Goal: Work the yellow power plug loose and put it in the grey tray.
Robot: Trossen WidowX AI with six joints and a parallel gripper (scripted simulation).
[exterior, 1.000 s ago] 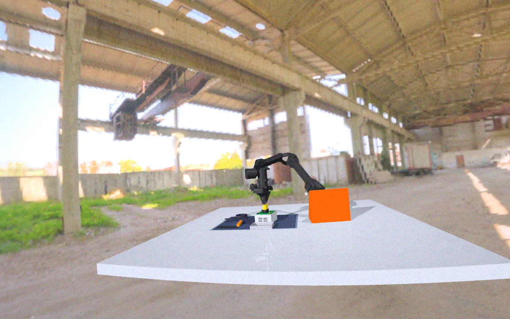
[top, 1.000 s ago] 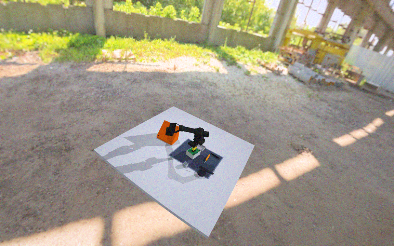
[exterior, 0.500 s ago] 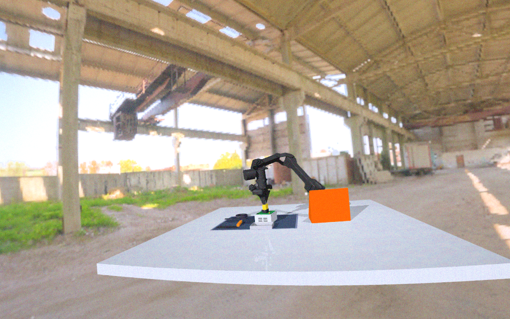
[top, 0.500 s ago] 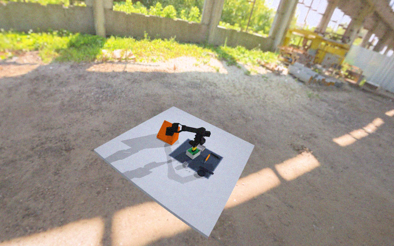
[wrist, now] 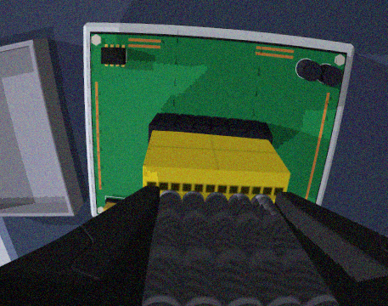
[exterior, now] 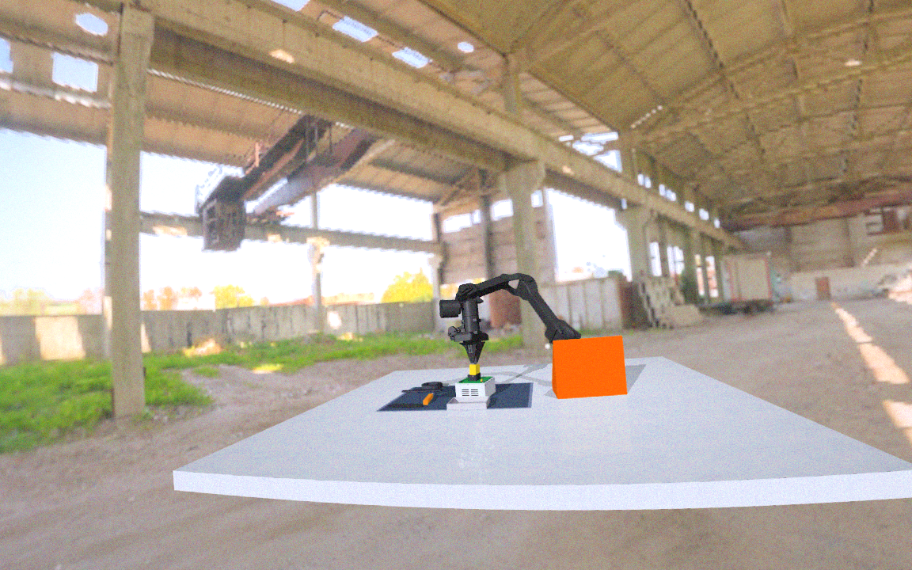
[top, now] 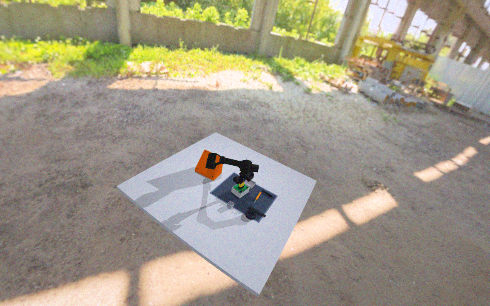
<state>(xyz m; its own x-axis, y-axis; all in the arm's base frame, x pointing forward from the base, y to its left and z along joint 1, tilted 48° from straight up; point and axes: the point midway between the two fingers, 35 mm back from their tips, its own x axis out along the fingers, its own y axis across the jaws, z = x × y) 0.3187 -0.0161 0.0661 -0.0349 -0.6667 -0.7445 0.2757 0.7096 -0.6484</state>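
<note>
Right now the dark mat is 50 mm ahead of my gripper tip and 110 mm below it. Also, from my gripper tip: yellow power plug: 10 mm below; black rod: 210 mm ahead, 120 mm to the right, 110 mm below.
</note>
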